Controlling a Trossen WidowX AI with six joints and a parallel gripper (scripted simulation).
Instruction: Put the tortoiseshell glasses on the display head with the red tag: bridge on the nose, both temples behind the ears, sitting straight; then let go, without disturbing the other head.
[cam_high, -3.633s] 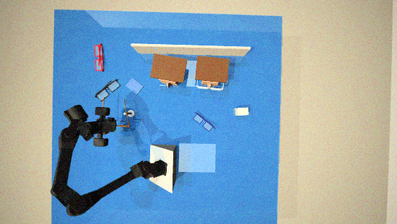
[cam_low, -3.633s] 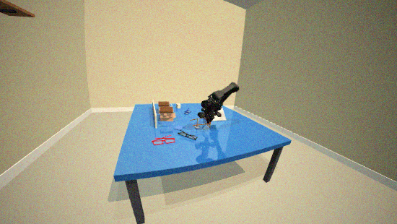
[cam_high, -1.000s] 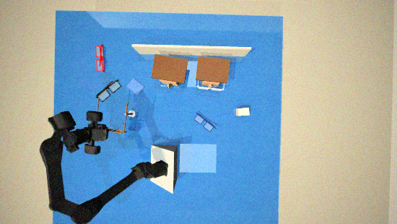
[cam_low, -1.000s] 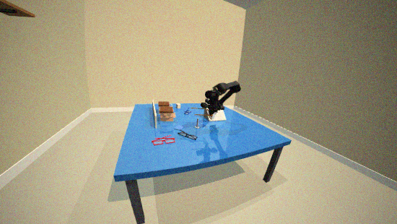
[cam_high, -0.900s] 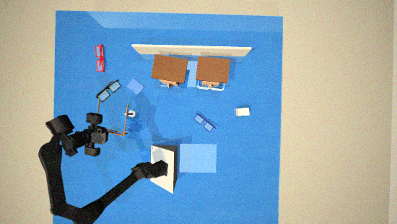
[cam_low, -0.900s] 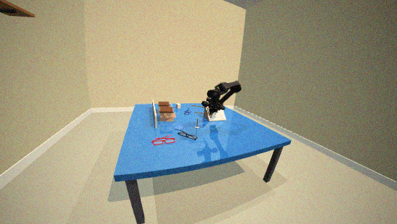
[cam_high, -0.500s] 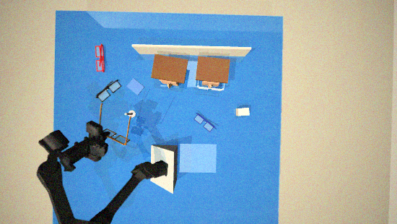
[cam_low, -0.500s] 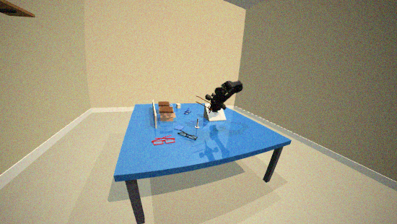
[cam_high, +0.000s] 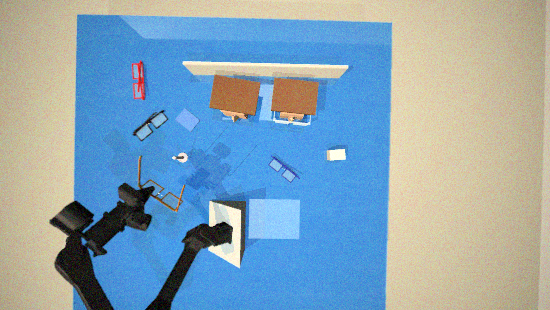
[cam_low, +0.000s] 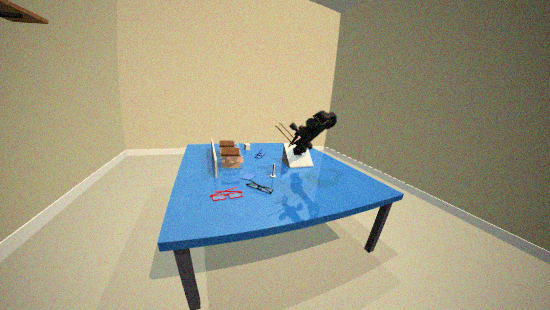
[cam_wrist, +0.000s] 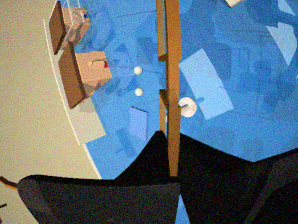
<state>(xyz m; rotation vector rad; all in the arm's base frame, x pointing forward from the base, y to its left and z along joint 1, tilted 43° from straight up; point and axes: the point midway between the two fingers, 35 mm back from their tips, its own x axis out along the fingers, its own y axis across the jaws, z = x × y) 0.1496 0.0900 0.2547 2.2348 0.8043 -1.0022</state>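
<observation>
Now: the disc 18 cm below my gripper tip and 9 cm ahead of it. From my gripper tip the other things lie so: white block: 62 cm to the right, 18 cm below, 17 cm ahead; then light blue square: 25 cm ahead, 20 cm below; then white backboard: 47 cm ahead, 30 cm to the right, 15 cm below.
</observation>
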